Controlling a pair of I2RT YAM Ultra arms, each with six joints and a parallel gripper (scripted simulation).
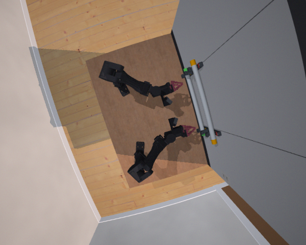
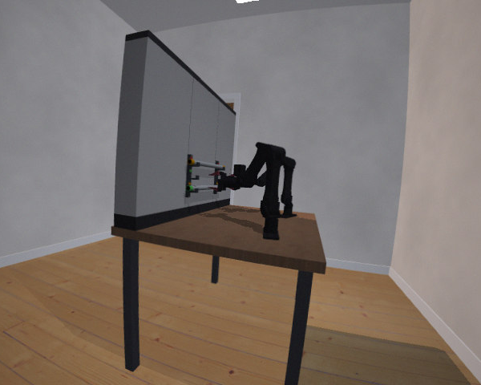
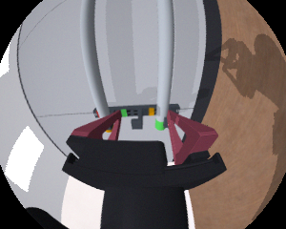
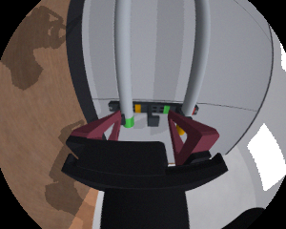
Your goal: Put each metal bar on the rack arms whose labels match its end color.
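Now: the green-ended bar 90 mm ahead of my left hand, 140 mm to the right of it and 50 mm below it. Also, from my left hand: metal bar 90 mm ahead, 150 mm to the right, 100 mm above; grey wall panel 190 mm ahead, 120 mm to the right, 200 mm above.
Now: the green-ended bar 16 cm to the left of my right hand, 7 cm ahead of it and 5 cm below it. Round my right hand: metal bar: 15 cm to the left, 10 cm above, 7 cm ahead; then grey wall panel: 20 cm above, 18 cm to the left, 17 cm ahead.
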